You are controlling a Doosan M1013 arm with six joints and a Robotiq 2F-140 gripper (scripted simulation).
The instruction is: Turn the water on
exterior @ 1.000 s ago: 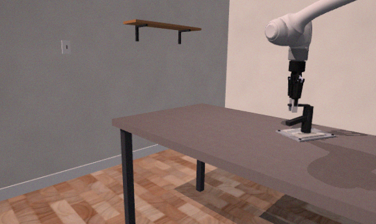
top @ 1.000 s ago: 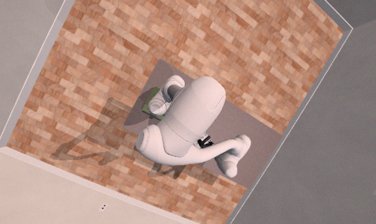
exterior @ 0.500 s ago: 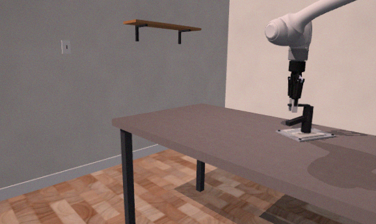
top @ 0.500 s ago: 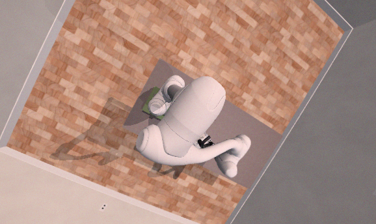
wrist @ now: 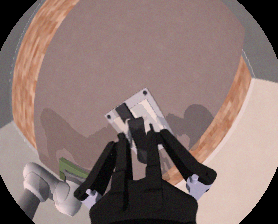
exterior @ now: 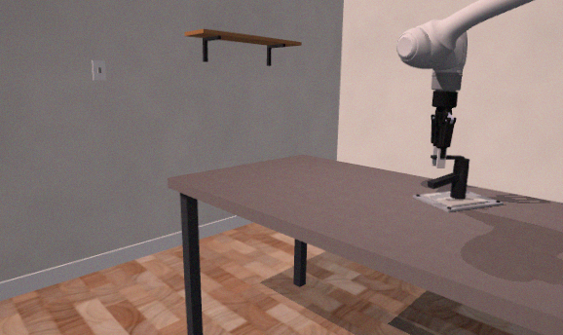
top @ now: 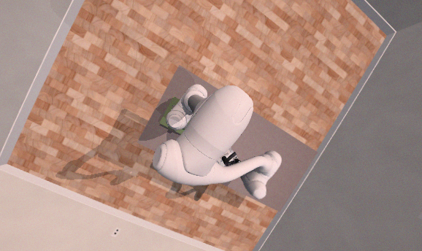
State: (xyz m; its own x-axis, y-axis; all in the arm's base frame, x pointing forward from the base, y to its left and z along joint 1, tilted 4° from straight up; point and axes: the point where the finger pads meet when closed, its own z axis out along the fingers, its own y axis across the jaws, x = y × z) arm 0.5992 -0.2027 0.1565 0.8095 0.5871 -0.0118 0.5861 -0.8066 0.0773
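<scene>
Right now my hand is 20 mm past the lever and 20 mm to the left of it. From my hand the other things lie so: black tap: 50 mm behind, 30 mm to the right, 50 mm below.
</scene>
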